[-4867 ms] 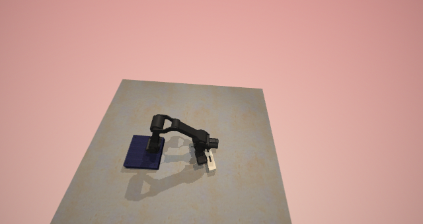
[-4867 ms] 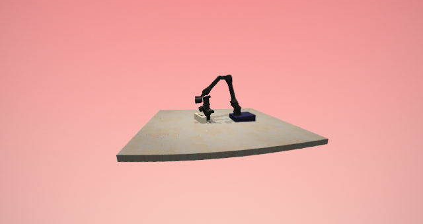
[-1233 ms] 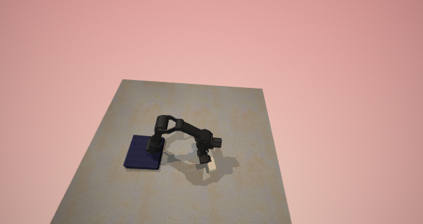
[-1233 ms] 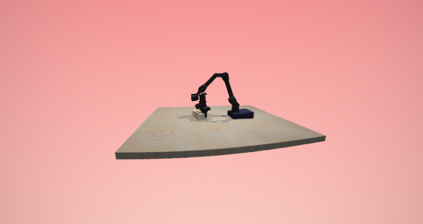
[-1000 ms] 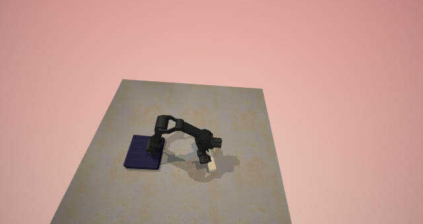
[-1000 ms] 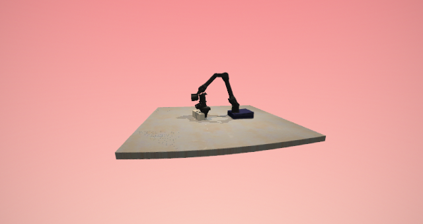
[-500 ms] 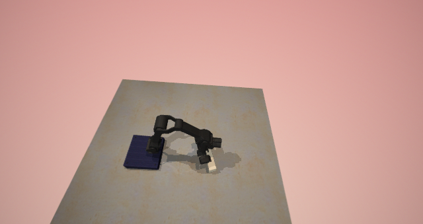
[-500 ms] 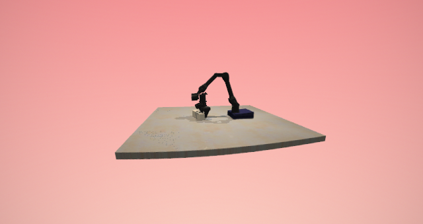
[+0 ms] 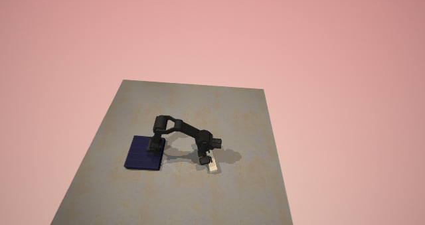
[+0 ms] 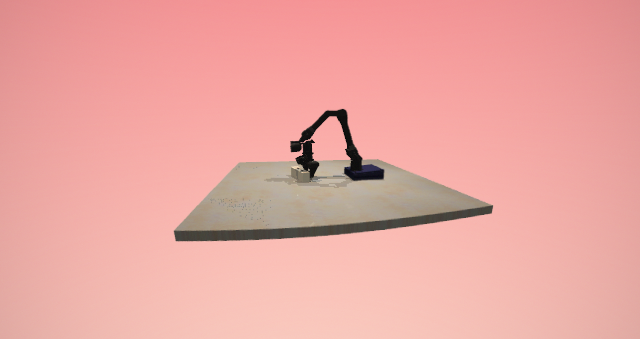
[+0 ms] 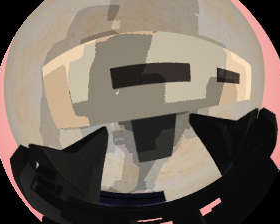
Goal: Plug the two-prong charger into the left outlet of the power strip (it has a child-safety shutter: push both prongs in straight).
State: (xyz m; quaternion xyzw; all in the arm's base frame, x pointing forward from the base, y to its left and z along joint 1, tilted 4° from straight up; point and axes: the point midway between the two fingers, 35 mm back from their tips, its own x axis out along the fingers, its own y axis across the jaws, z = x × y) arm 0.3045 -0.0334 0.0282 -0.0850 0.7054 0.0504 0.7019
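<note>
The dark charger is 2 cm ahead of my gripper tip, 1 cm to the left of it and 1 cm above it.
</note>
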